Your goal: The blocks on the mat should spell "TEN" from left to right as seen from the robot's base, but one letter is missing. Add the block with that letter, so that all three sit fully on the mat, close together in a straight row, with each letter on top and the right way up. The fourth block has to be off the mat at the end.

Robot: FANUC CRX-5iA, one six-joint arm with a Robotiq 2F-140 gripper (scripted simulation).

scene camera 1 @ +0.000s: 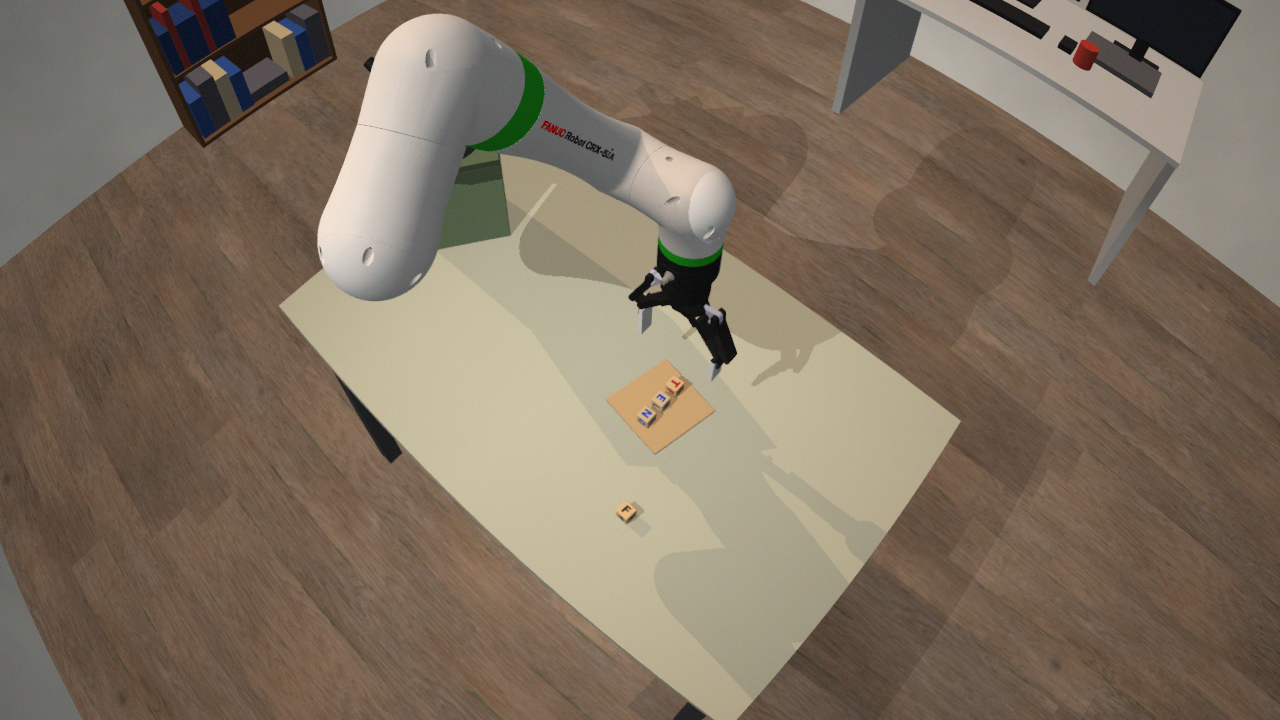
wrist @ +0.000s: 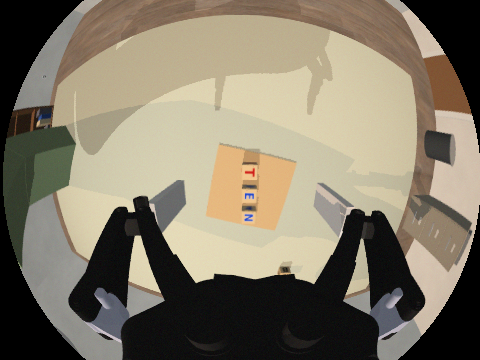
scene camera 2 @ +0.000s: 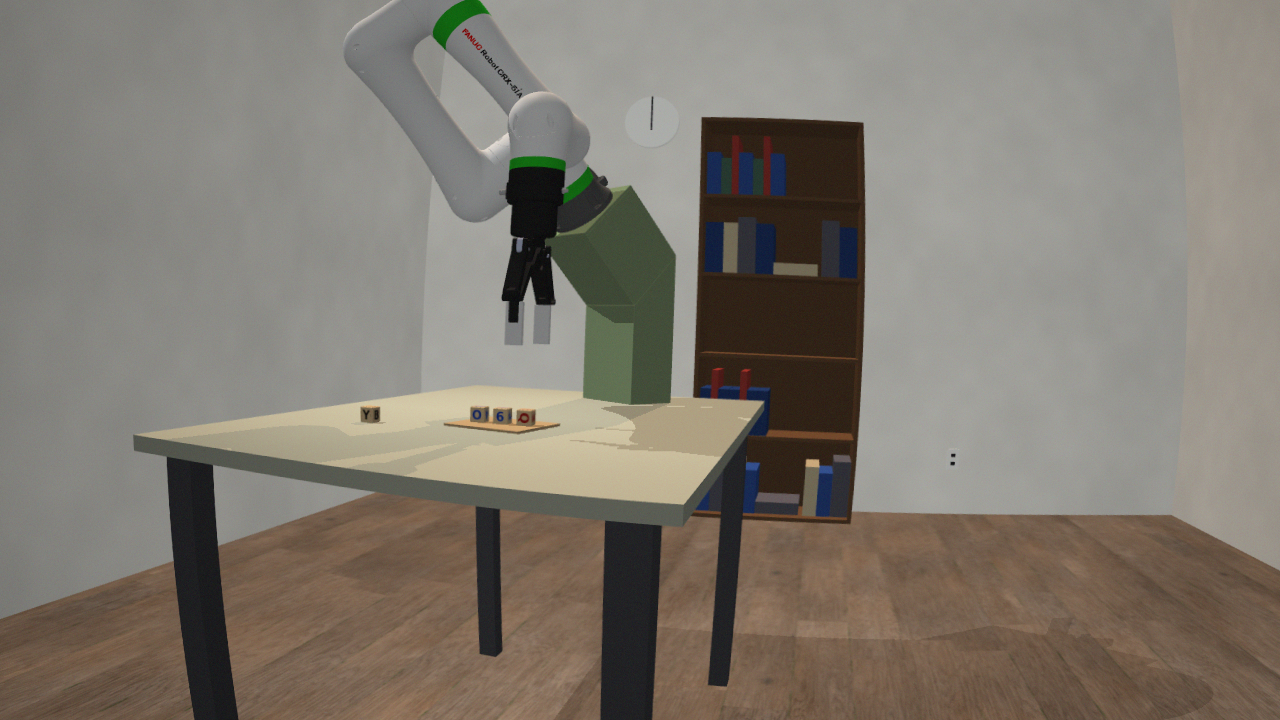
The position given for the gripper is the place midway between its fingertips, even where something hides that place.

In view: the gripper [scene camera 2: 528,344] and a mat [scene camera 1: 689,408].
The mat shows as well in the wrist view [wrist: 275,175] and in scene camera 2 [scene camera 2: 512,428]. The gripper shows as well in scene camera 1 [scene camera 1: 678,351] and in the wrist view [wrist: 250,194].
